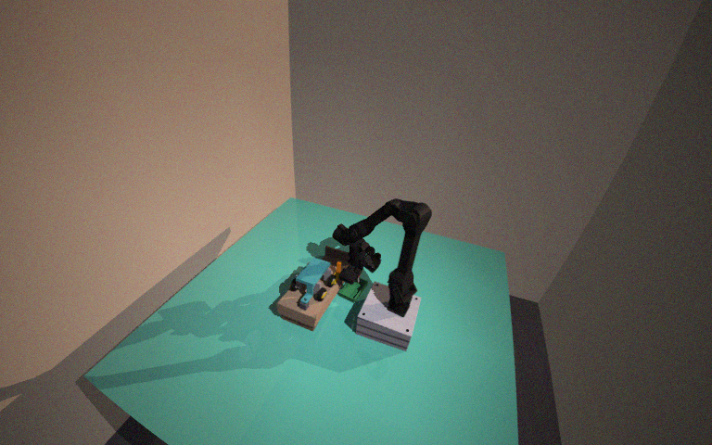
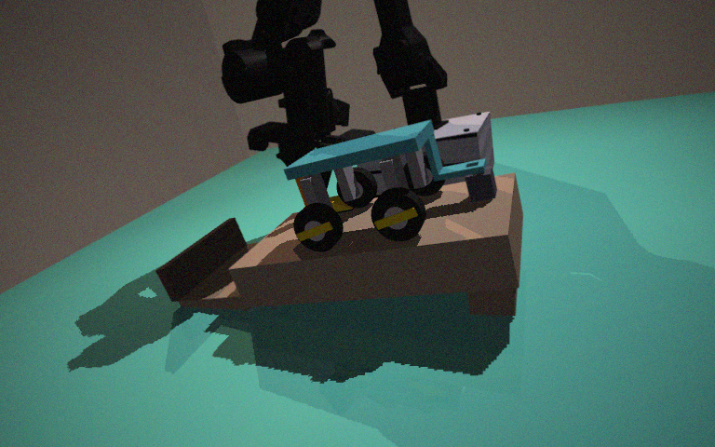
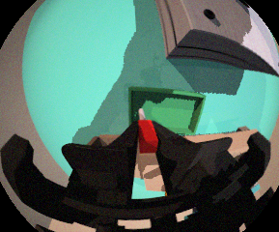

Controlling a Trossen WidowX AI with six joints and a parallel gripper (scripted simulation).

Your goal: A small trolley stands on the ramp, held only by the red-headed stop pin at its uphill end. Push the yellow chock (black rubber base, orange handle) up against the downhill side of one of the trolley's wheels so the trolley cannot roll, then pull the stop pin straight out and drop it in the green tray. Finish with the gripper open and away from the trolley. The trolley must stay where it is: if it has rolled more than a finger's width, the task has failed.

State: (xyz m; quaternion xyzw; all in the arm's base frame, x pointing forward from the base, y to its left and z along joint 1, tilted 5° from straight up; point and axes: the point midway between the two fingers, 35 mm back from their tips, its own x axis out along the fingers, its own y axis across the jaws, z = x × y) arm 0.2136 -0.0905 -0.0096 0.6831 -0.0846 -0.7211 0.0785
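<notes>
The green tray is 3 cm to the left of my gripper tip and 6 cm below it. The rest, counted from my gripper tip: dark end wall: 14 cm ahead, 10 cm to the right, 2 cm below; yellow chock: 6 cm ahead, 6 cm to the left, 3 cm above; red-headed stop pin: right at my gripper tip.
</notes>
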